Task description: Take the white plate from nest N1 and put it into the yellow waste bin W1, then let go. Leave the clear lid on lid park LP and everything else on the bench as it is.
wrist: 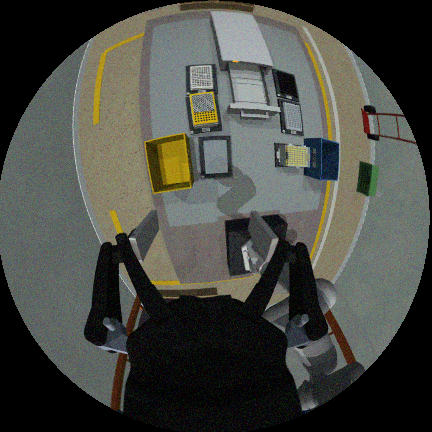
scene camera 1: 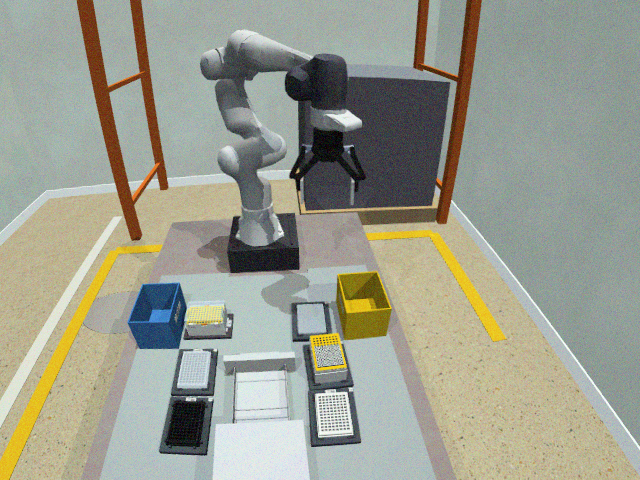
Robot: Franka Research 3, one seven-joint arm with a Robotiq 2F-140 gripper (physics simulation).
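Observation:
The white plate (scene camera 1: 333, 414) (wrist: 201, 78) with a grid of wells lies flat in a dark nest (scene camera 1: 312, 415) at the front right of the bench in the scene view; the nest's label is too small to read. The yellow waste bin (scene camera 1: 364, 322) (wrist: 155, 165) stands farther back at the right edge. The pale, clear lid (scene camera 1: 311, 318) (wrist: 216, 156) lies on a dark park frame (scene camera 1: 295, 328) (wrist: 202, 162) beside the bin. My gripper (scene camera 1: 326, 191) (wrist: 203, 219) is open and empty, high above the rear of the bench, well away from the plate.
A yellow-topped rack (scene camera 1: 328, 353) (wrist: 204, 107) stands between plate and lid. An instrument with an open drawer (scene camera 1: 261, 395) (wrist: 249, 89) is mid-bench. A blue bin (scene camera 1: 157, 333), yellow tip rack (scene camera 1: 205, 316), pale plate (scene camera 1: 194, 369) and black plate (scene camera 1: 186, 421) stand at left.

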